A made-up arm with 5 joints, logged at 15 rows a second.
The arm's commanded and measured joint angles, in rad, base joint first. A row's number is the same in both.
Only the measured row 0 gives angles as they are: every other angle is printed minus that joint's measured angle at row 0.
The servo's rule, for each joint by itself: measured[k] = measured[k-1] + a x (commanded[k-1-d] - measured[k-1]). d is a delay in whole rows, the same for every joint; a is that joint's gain. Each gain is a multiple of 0.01, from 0.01 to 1. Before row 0 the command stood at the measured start. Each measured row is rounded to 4 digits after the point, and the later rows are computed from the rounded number. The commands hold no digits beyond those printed.
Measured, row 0:
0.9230 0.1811 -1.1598 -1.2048 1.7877
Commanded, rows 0 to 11:
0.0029 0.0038 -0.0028 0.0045 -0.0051
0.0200 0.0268 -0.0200 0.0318 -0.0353
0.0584 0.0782 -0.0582 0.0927 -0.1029
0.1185 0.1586 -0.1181 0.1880 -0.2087
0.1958 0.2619 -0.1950 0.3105 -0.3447
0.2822 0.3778 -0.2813 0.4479 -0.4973
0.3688 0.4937 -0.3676 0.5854 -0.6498
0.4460 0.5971 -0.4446 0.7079 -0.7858
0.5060 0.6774 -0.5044 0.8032 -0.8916
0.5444 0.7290 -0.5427 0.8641 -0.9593
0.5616 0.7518 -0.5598 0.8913 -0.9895
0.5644 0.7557 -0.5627 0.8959 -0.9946
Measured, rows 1 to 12:
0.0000 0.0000 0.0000 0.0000 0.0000
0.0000 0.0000 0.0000 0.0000 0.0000
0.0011 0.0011 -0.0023 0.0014 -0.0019
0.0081 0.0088 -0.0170 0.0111 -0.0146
0.0267 0.0296 -0.0512 0.0372 -0.0482
0.0607 0.0683 -0.1067 0.0855 -0.1092
0.1107 0.1264 -0.1800 0.1575 -0.1987
0.1742 0.2018 -0.2641 0.2504 -0.3122
0.2462 0.2894 -0.3500 0.3576 -0.4405
0.3201 0.3817 -0.4285 0.4697 -0.5717
0.3889 0.4704 -0.4915 0.5764 -0.6933
0.4464 0.5480 -0.5340 0.6685 -0.7944
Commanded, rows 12 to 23:
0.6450 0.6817 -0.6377 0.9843 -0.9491
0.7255 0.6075 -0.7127 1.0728 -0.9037
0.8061 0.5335 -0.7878 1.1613 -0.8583
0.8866 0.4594 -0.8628 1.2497 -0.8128
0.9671 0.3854 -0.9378 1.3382 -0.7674
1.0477 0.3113 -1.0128 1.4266 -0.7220
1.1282 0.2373 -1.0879 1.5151 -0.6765
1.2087 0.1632 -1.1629 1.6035 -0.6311
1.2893 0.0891 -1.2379 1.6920 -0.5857
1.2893 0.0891 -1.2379 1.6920 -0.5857
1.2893 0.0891 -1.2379 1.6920 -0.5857
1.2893 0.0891 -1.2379 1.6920 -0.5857
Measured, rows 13 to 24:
0.4890 0.6091 -0.5554 0.7398 -0.8685
0.5169 0.6531 -0.5615 0.7898 -0.9164
0.5643 0.6617 -0.6247 0.8520 -0.9288
0.6239 0.6454 -0.6977 0.9227 -0.9193
0.6913 0.6118 -0.7725 0.9991 -0.8961
0.7636 0.5661 -0.8474 1.0793 -0.8644
0.8389 0.5119 -0.9224 1.1621 -0.8275
0.9162 0.4517 -0.9974 1.2467 -0.7874
0.9946 0.3874 -1.0725 1.3326 -0.7453
1.0738 0.3201 -1.1475 1.4193 -0.7019
1.1535 0.2508 -1.2225 1.5066 -0.6577
1.2037 0.2023 -1.2353 1.5659 -0.6303

